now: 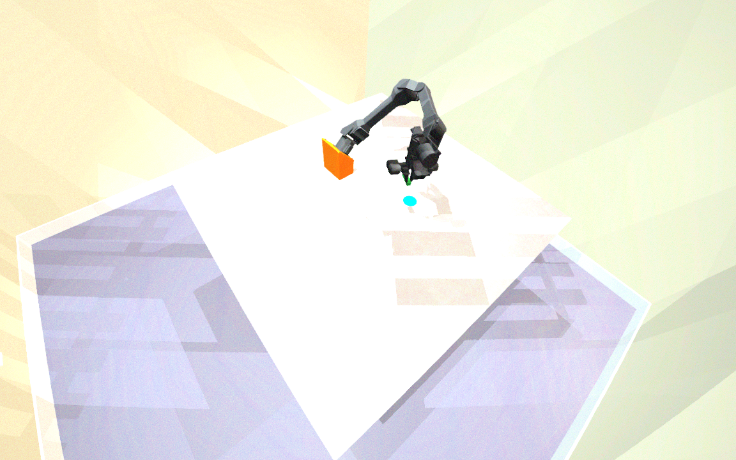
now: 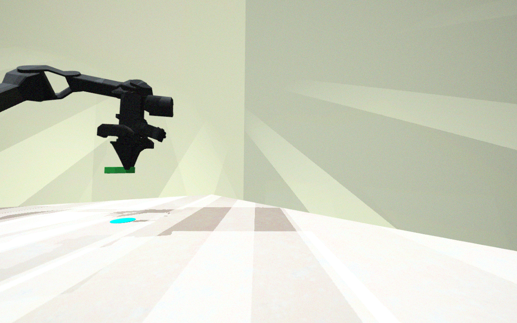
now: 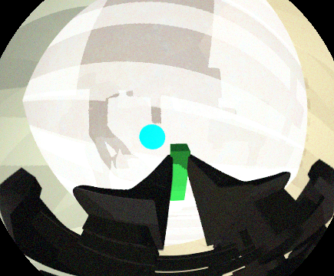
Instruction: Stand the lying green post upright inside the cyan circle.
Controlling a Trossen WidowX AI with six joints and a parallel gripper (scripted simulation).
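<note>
My gripper tip is 5 cm to the right of the cyan circle and 14 cm above it. Also, from my gripper tip: green post: 2 cm behind, 1 cm to the left.
</note>
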